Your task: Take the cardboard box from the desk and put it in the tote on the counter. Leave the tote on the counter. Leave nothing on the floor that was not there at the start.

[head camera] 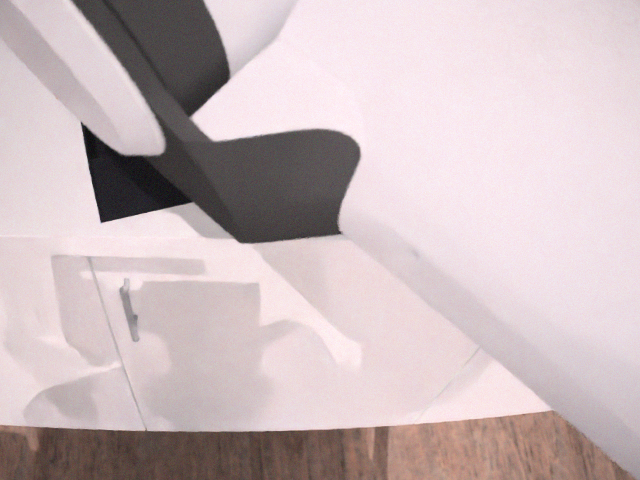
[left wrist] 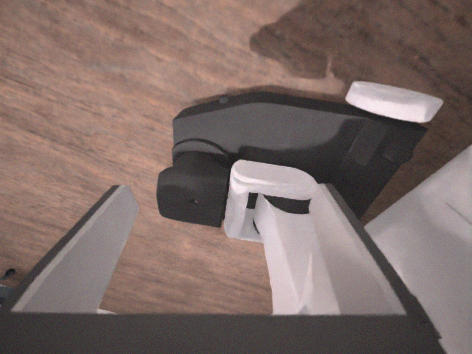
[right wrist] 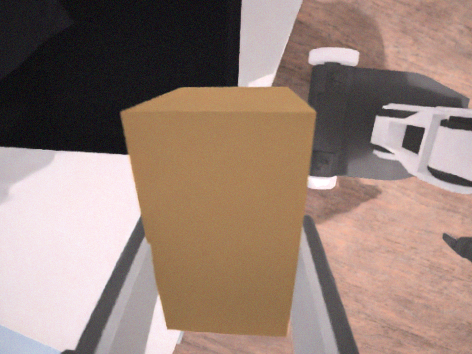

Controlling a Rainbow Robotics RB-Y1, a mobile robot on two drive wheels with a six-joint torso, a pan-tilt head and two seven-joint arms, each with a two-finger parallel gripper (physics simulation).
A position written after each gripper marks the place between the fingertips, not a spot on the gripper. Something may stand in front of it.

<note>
In view: the left gripper (left wrist: 222, 196), the right gripper (right wrist: 228, 225), a tan cardboard box (right wrist: 221, 173), a black tote (head camera: 124, 185) and a white counter (head camera: 162, 320).
The black tote also shows in the right wrist view (right wrist: 74, 74). The white counter shows as well in the left wrist view (left wrist: 418, 234) and in the right wrist view (right wrist: 74, 211). The left wrist view misses the tan cardboard box: it is out of frame. The left wrist view does not show the black tote: it is out of frame.
</note>
